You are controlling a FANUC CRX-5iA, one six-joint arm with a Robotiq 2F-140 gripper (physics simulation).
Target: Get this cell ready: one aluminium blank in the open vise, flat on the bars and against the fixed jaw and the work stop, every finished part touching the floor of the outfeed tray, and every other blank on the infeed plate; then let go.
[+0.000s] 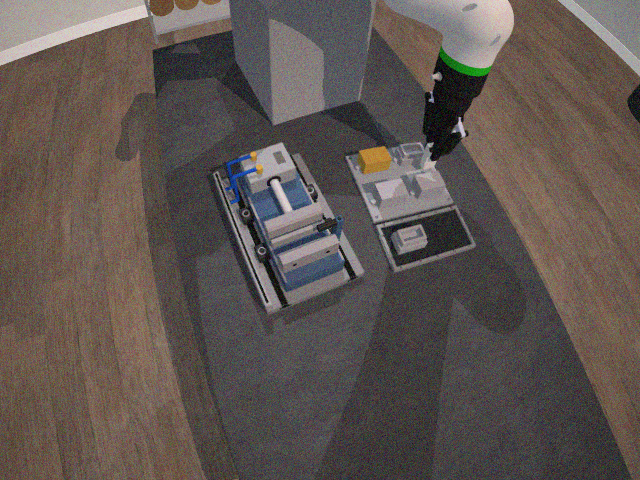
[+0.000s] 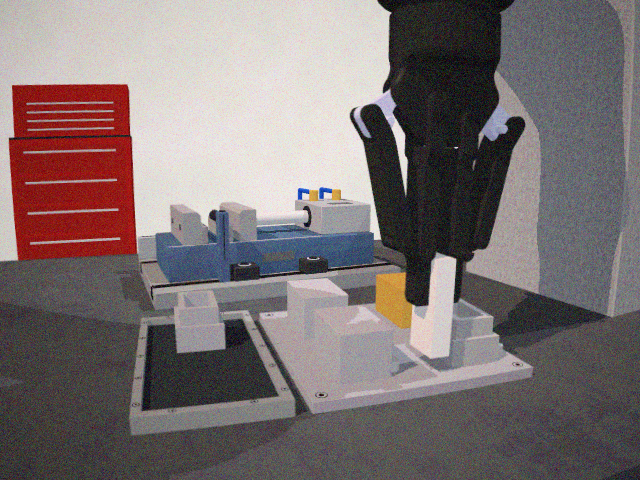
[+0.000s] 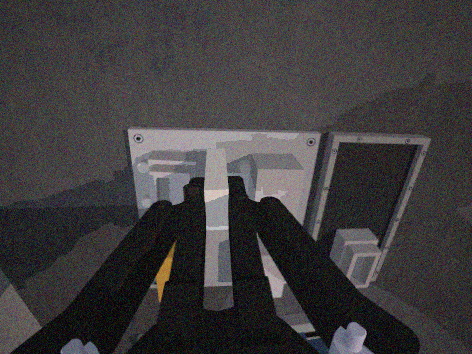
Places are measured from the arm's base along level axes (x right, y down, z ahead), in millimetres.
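Pixels of known places: gripper, fingertip midpoint: [image 1: 426, 165] [image 2: 428, 350] [image 3: 216, 165].
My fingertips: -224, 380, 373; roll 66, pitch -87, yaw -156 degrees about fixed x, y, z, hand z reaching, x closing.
Note:
For each thing: its middle in the pictures, then the offset to it from my fingertips, as dx, dy, dz.
- infeed plate, body centre: [image 2: 378, 342] [image 3: 224, 218] [image 1: 399, 179] +69, +18, +10
- orange block, body centre: [image 2: 406, 298] [image 3: 178, 267] [image 1: 374, 160] +114, -4, -37
- work stop's blue post, body centre: [image 2: 223, 246] [image 1: 337, 229] +252, -37, +121
Two pale blanks, one [image 1: 390, 190] [image 2: 316, 299] and another [image 1: 428, 181] [image 2: 361, 341] [image 3: 280, 175], stand on the infeed plate [image 1: 413, 206] [image 2: 465, 379] [image 3: 225, 137]. A stepped, hollow finished part [image 1: 412, 150] [image 2: 473, 325] [image 3: 170, 185] is at its back. Another finished part [image 1: 409, 238] [image 2: 200, 325] [image 3: 356, 250] sits upright in the outfeed tray [image 1: 434, 258] [image 2: 211, 421] [image 3: 325, 187]. The vise is open; no blank shows between moving jaw [image 1: 293, 221] and fixed jaw [image 1: 310, 253]. My gripper [image 1: 429, 156] [image 2: 439, 304] [image 3: 216, 165] is shut, low over the plate beside the back finished part. Its pale bar-like tip hides part of that area.
An orange block [image 1: 374, 160] [image 2: 392, 299] [image 3: 165, 275] stands on the plate. The work stop's blue post [image 1: 339, 227] [image 2: 223, 242] rises beside the vise. A grey pedestal [image 1: 299, 67] stands behind. A red cabinet [image 2: 74, 180] is in the background.

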